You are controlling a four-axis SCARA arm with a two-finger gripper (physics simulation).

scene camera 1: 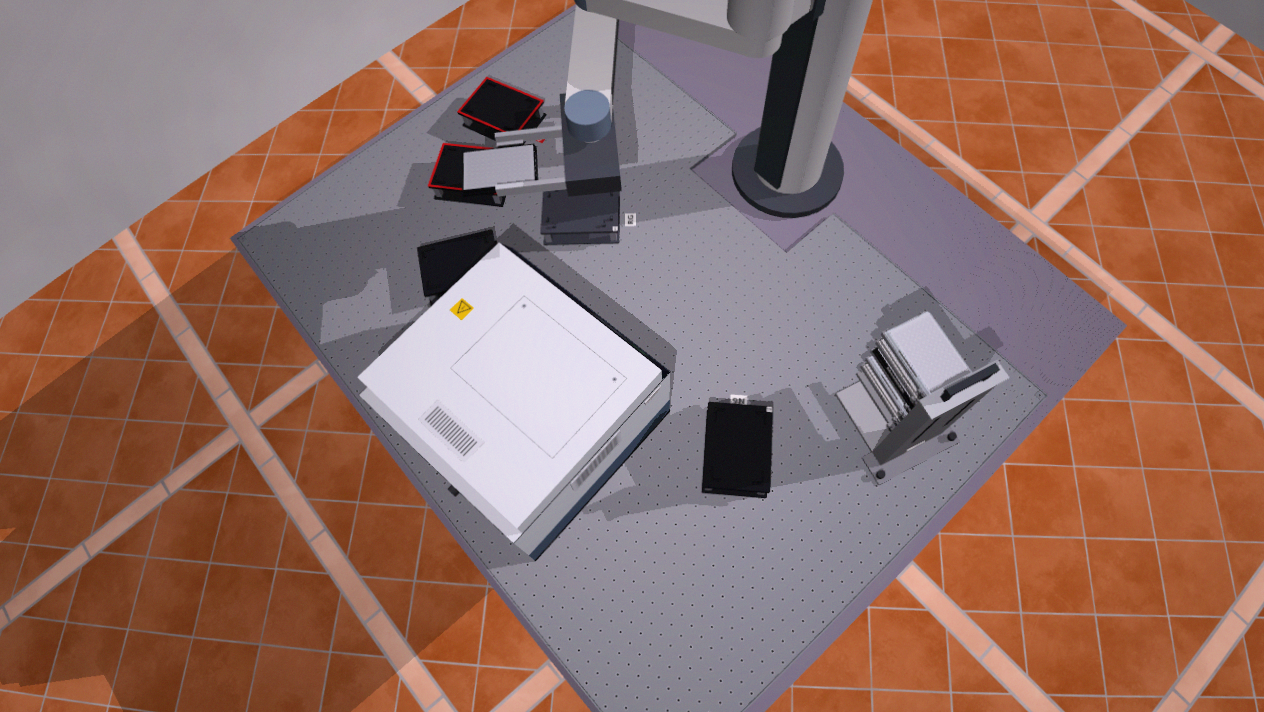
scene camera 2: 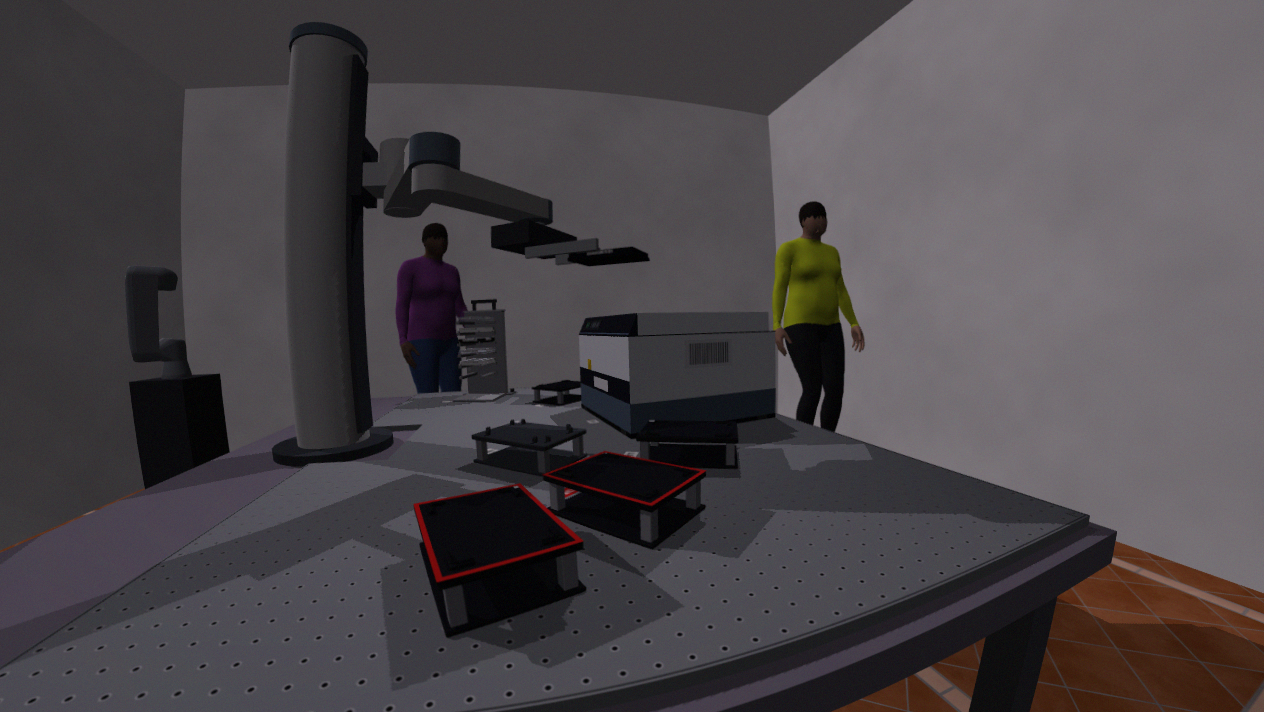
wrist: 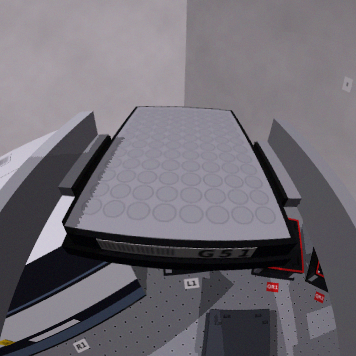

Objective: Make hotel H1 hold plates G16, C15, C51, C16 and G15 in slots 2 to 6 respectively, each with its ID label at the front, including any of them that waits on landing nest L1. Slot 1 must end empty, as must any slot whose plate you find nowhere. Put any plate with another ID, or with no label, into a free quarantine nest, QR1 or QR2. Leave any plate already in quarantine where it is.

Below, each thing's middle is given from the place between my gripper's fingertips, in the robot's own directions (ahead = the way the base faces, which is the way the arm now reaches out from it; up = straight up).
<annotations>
Now: hand 10 mm above the plate G51 (scene camera 1: 481,169). From my hand the other things lie so: landing nest L1 (scene camera 1: 452,259): 110 mm ahead, 100 mm to the right, 330 mm below; dark grey nest (scene camera 1: 584,214): 160 mm behind, 30 mm to the right, 330 mm below; white instrument (scene camera 1: 541,527): 200 mm ahead, 260 mm to the left, 270 mm below.
</annotations>
